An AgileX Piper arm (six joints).
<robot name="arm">
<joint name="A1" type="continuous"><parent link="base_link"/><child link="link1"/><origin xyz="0 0 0.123" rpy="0 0 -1.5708"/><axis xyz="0 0 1"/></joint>
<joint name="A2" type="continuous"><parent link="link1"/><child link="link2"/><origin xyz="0 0 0" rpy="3.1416 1.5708 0"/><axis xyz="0 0 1"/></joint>
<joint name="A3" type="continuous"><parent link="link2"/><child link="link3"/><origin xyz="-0.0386 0.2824 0" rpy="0 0 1.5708"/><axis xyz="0 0 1"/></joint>
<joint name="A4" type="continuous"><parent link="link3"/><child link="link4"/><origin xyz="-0.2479 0.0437 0" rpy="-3.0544 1.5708 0"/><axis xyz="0 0 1"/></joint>
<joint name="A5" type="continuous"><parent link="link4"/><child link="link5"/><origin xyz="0 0 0" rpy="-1.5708 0 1.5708"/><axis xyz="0 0 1"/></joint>
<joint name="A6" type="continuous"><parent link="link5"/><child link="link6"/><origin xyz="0 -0.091 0" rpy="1.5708 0 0"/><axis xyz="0 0 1"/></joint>
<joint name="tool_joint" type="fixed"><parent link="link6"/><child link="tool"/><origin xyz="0 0 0"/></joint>
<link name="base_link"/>
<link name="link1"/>
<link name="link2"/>
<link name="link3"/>
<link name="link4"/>
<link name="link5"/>
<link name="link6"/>
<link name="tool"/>
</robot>
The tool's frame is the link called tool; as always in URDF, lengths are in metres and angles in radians. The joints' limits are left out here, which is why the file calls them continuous.
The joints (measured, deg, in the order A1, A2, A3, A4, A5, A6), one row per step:
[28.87, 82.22, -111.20, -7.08, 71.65, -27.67]
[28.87, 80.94, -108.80, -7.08, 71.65, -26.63]
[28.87, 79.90, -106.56, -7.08, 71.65, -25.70]
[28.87, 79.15, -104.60, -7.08, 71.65, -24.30]
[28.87, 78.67, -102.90, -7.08, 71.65, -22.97]
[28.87, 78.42, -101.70, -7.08, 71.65, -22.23]
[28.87, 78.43, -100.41, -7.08, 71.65, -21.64]
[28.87, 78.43, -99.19, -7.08, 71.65, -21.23]
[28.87, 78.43, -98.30, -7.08, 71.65, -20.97]
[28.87, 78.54, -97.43, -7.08, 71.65, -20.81]
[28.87, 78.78, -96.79, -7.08, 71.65, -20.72]
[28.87, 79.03, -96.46, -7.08, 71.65, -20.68]
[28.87, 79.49, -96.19, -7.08, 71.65, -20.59]
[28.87, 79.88, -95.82, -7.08, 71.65, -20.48]
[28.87, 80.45, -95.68, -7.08, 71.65, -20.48]
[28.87, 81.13, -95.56, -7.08, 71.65, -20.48]
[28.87, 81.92, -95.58, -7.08, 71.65, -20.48]
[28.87, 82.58, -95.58, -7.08, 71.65, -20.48]
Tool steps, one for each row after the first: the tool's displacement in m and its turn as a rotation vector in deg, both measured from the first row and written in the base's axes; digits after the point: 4 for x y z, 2 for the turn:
[-0.0039, -0.0021, -0.0053, 0.23, 1.27, -0.64]
[-0.0066, -0.0037, -0.0111, 0.33, 2.57, -1.22]
[-0.0082, -0.0045, -0.0171, 0.75, 4.00, -2.12]
[-0.0088, -0.0048, -0.0230, 1.11, 5.40, -3.00]
[-0.0087, -0.0048, -0.0277, 1.16, 6.42, -3.50]
[-0.0072, -0.0040, -0.0340, 0.92, 7.69, -3.93]
[-0.0060, -0.0033, -0.0399, 0.59, 8.84, -4.25]
[-0.0051, -0.0028, -0.0443, 0.31, 9.67, -4.46]
[-0.0038, -0.0021, -0.0490, -0.08, 10.55, -4.62]
[-0.0020, -0.0011, -0.0533, -0.47, 11.32, -4.72]
[-0.0005, -0.0003, -0.0561, -0.75, 11.83, -4.77]
[0.0020, 0.0011, -0.0595, -1.06, 12.47, -4.86]
[0.0042, 0.0023, -0.0632, -1.38, 13.15, -4.98]
[0.0071, 0.0039, -0.0666, -1.75, 13.76, -5.01]
[0.0105, 0.0058, -0.0705, -2.16, 14.44, -5.05]
[0.0143, 0.0079, -0.0743, -2.56, 15.10, -5.08]
[0.0174, 0.0096, -0.0776, -2.91, 15.66, -5.11]

